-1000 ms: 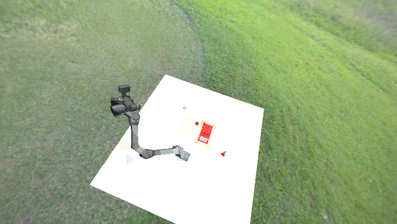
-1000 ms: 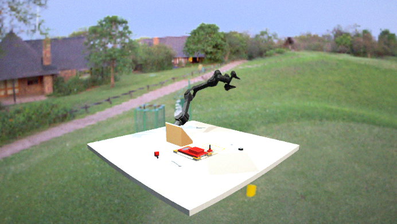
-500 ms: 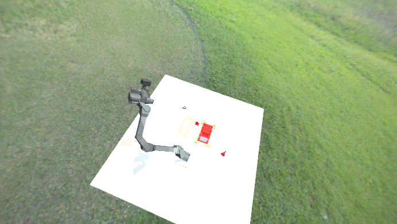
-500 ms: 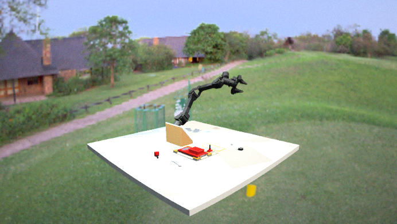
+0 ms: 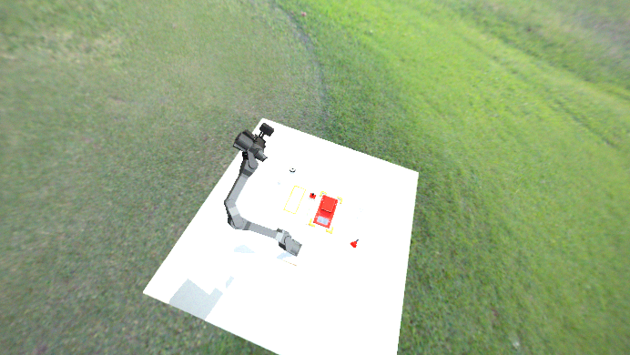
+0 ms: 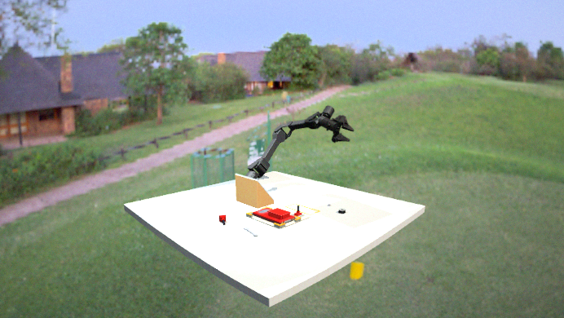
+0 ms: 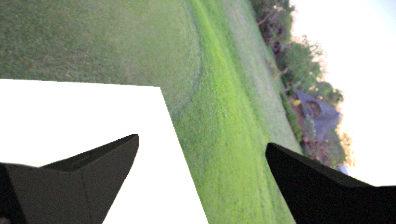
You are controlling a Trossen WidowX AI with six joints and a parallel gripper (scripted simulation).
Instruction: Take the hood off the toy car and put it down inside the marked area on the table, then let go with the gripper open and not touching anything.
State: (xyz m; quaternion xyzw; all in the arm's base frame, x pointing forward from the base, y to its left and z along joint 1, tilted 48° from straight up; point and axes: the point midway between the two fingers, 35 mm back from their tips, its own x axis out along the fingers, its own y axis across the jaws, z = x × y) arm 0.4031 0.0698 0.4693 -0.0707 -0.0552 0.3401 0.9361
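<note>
Right now my gripper tip is 7 cm past the red hood, 48 cm to the left of it and 36 cm above it. Round my gripper tip: thin grey tool 4 cm behind, 69 cm to the right, 40 cm below.
</note>
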